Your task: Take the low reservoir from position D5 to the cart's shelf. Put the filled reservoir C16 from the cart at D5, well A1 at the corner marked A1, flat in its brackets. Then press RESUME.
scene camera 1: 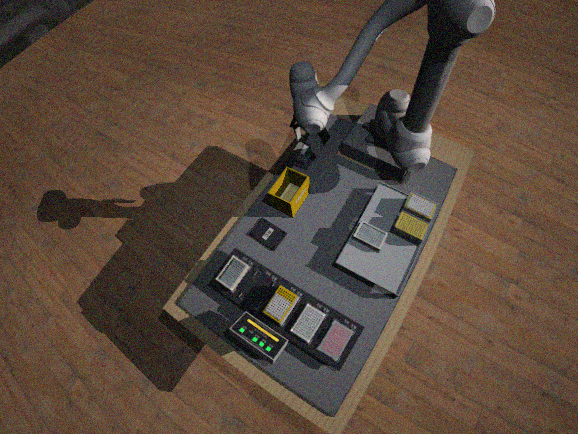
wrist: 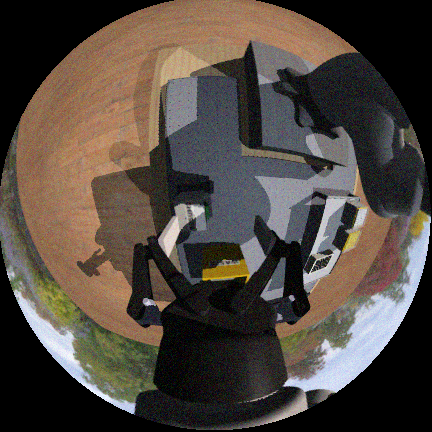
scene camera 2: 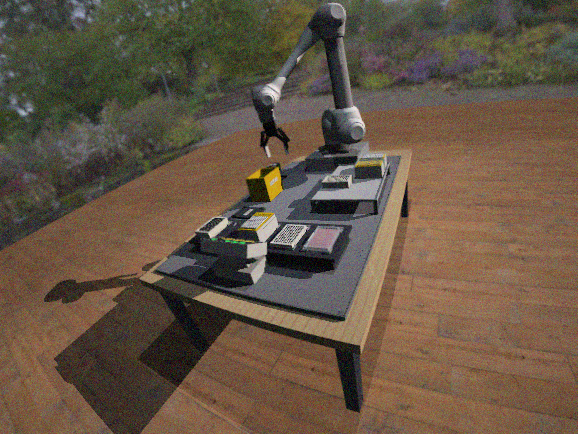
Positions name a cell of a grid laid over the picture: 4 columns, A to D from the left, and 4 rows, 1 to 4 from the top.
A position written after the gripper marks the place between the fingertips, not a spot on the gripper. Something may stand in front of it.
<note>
The gripper (wrist: C3) is open, holding nothing. Also in view: a cart shelf (scene camera 1: C3).
The cart shelf shows as well in the wrist view (wrist: D2) and in scene camera 2 (scene camera 2: C2).
</note>
